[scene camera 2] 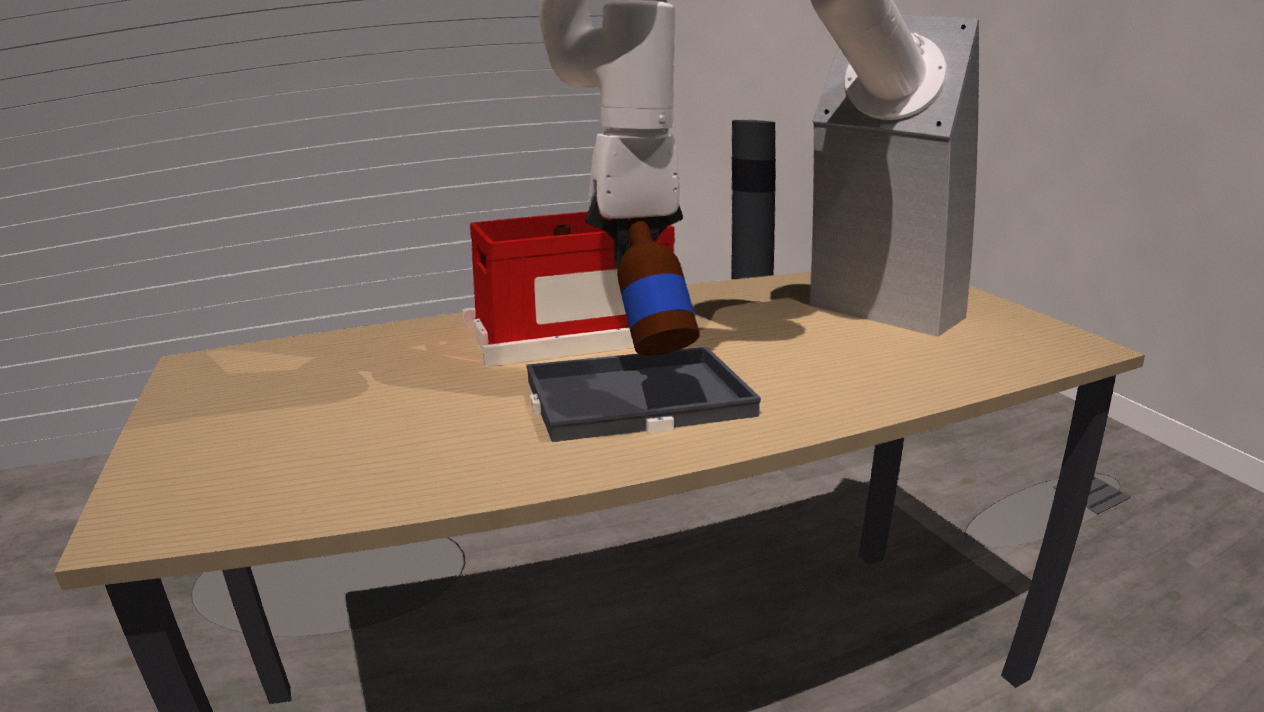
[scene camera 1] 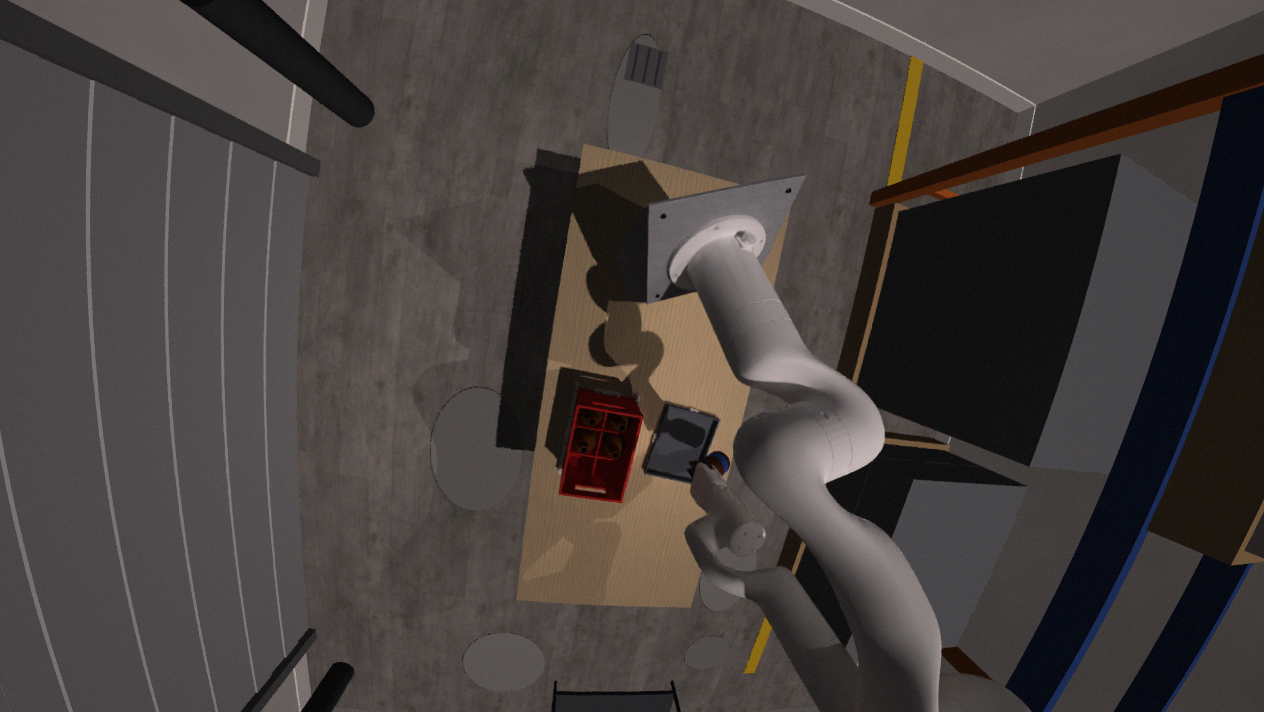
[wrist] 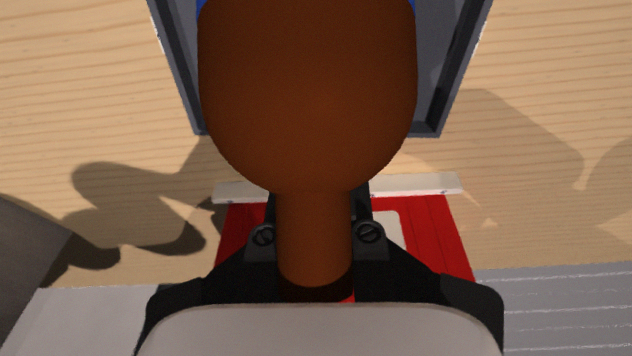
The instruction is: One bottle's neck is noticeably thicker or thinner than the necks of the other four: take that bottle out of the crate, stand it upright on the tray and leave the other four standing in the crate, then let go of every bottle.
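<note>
A brown bottle with a blue label hangs in the air above the tray, tilted, with its base lower than its neck. My gripper is shut on its neck. The dark grey tray lies on the table beside the crate, with the bottle's shadow on it. The red crate holds several brown bottles in its cells at one end. One bottle neck shows above the rim. The held bottle's mouth is partly hidden by the gripper.
The wooden table carries the crate, the tray and the arm's grey metal pedestal. White strips run along the crate's foot. A dark post stands behind the table.
</note>
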